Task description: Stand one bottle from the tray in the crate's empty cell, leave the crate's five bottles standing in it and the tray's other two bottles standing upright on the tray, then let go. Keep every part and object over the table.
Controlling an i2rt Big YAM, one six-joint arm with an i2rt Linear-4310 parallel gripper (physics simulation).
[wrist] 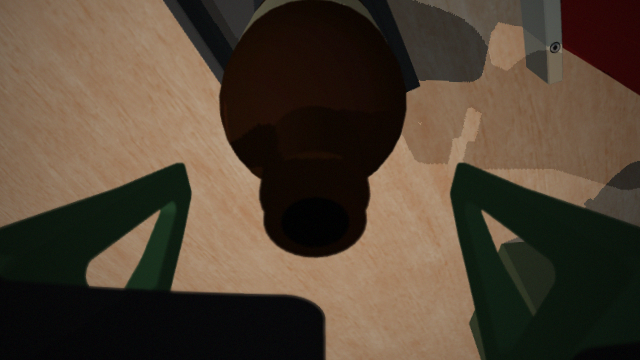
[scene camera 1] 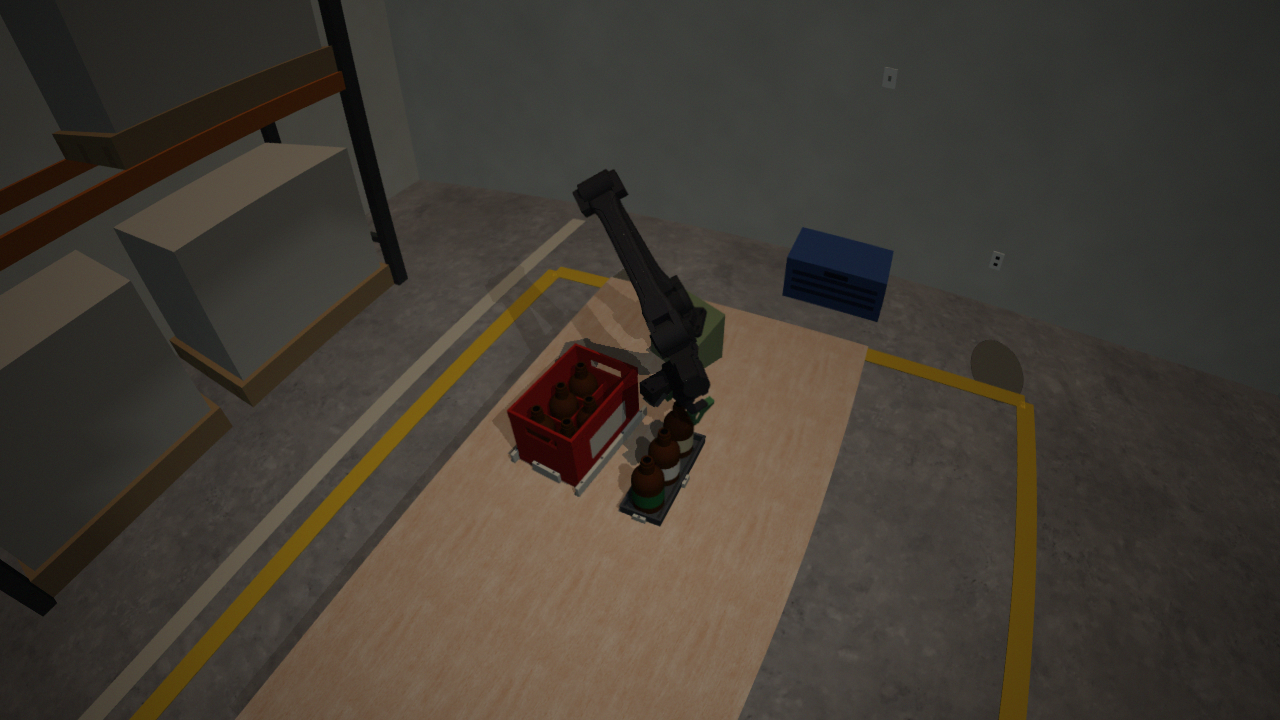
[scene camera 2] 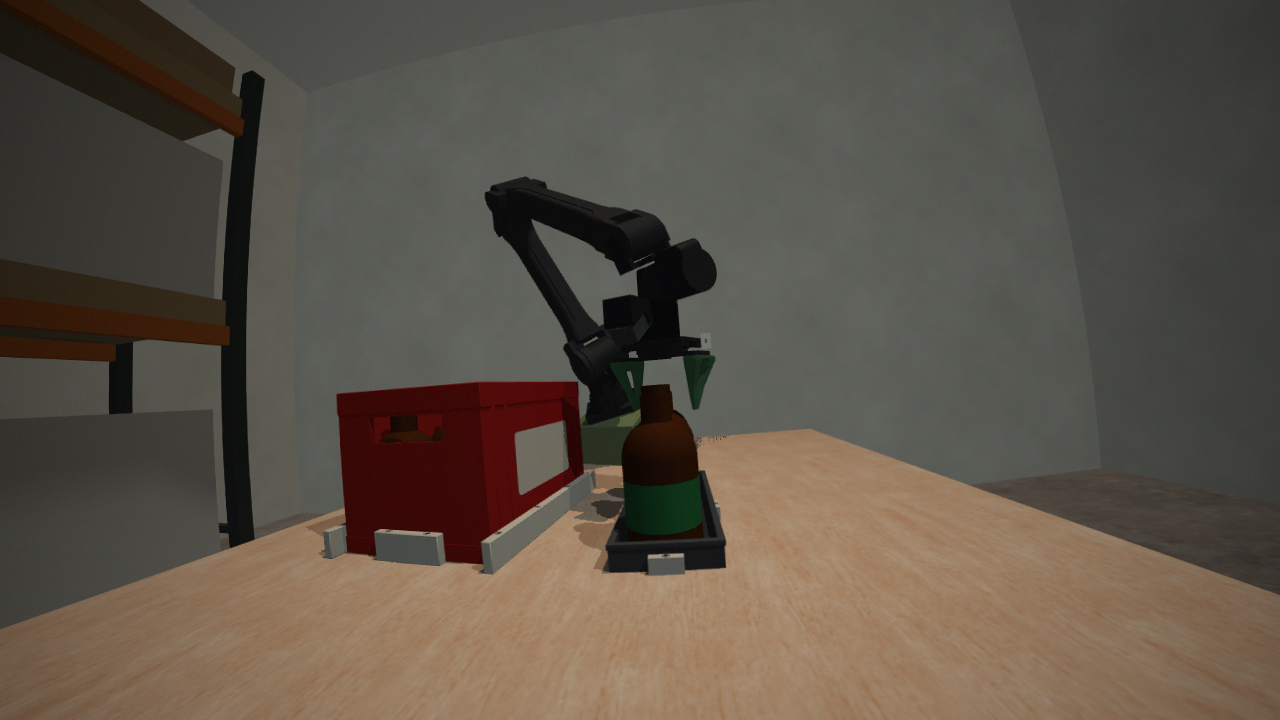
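Pixels of known places: gripper, fingertip midpoint: (wrist: 320, 177) (scene camera 1: 682, 411); arm's base, origin of the base link: (scene camera 2: 613, 408).
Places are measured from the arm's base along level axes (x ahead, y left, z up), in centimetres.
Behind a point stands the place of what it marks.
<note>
The red crate (scene camera 1: 546, 458) @[x 51.4, y -20.3, z -5.3 cm] (scene camera 2: 413, 492) @[x 51.5, y -20.1, z -4.6 cm] (wrist: 605, 35) @[x 29.2, y -5.4, z -4.8 cm] holds several upright brown bottles; its empty cell appears to be at the far right corner, partly hidden by the wall. The dark tray (scene camera 1: 687, 466) @[x 41.9, y 11.4, z -8.9 cm] (scene camera 2: 624, 558) @[x 57.2, y 0.9, z -10.2 cm] (wrist: 197, 35) @[x 39.5, y 11.8, z -8.9 cm] carries a green-label bottle (scene camera 1: 648, 481) @[x 55.1, y 5.9, z 0.2 cm] (scene camera 2: 660, 456) @[x 56.3, y 4.8, z -1.8 cm] at the near end, a middle bottle (scene camera 1: 663, 452) @[x 46.5, y 6.8, z 0.3 cm] and a far bottle (scene camera 1: 678, 426) @[x 37.7, y 8.0, z 0.0 cm] (wrist: 312, 90) @[x 36.6, y 6.3, z 0.8 cm], all upright. My gripper (scene camera 1: 697, 412) @[x 33.8, y 7.9, z 0.9 cm] (scene camera 2: 665, 408) @[x 33.8, y 7.9, z 0.9 cm] (wrist: 320, 177) @[x 33.8, y 7.9, z 0.9 cm] is open, pointing down at the far bottle. In the wrist view its neck shows between the fingers, with a gap on each side.
Pale blocks (scene camera 1: 546, 470) @[x 52.5, y -20.4, z -8.6 cm] (scene camera 2: 409, 547) @[x 52.6, y -20.4, z -9.8 cm] edge the crate's base, and a small block (scene camera 2: 665, 563) @[x 58.5, y 4.3, z -10.5 cm] sits at the tray's near end. The green arm base (scene camera 1: 711, 333) @[x 2.7, y 8.3, z 0.1 cm] (scene camera 2: 613, 440) @[x 7.2, y -0.4, z -6.3 cm] is behind them on the wooden table (scene camera 1: 537, 608) @[x 86.4, y -9.3, z -11.5 cm] (scene camera 2: 895, 582) @[x 65.0, y 20.6, z -11.5 cm]. The crate stands left of the tray.
</note>
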